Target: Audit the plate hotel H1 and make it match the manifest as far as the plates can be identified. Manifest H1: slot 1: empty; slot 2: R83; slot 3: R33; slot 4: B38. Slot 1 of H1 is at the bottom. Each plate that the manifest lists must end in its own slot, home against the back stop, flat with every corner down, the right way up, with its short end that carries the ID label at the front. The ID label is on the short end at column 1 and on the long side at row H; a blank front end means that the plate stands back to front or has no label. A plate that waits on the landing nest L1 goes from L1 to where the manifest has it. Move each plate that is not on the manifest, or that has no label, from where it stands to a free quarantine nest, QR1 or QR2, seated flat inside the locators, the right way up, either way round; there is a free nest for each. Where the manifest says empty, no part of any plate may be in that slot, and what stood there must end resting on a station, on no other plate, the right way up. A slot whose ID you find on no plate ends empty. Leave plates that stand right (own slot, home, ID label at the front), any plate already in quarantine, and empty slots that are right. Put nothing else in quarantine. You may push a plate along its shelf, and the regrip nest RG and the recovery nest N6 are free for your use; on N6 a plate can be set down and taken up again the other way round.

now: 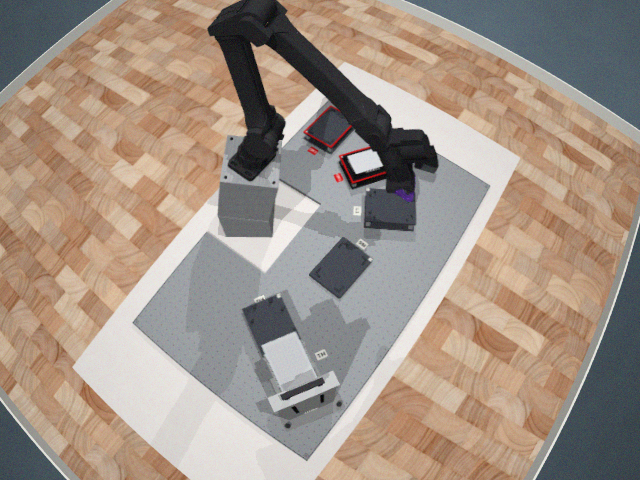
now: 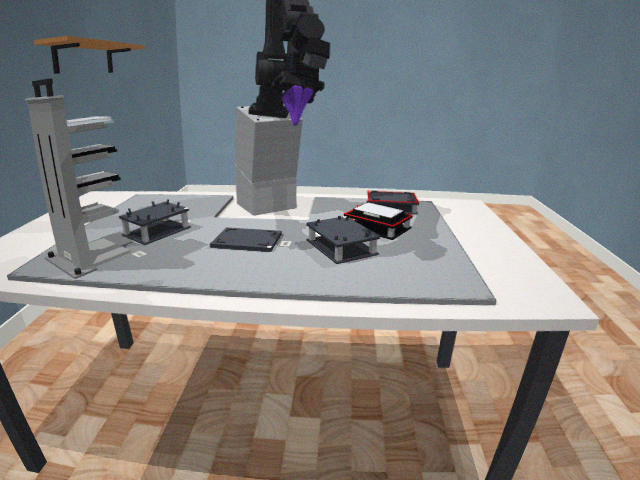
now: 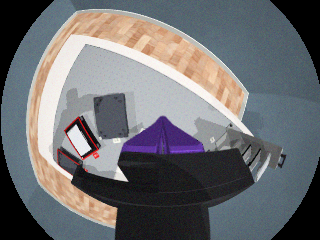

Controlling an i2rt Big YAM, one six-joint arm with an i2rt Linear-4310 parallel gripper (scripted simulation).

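On a landing nest L1, [image 1: 403,202] and [image 2: 356,233] are the same spot.
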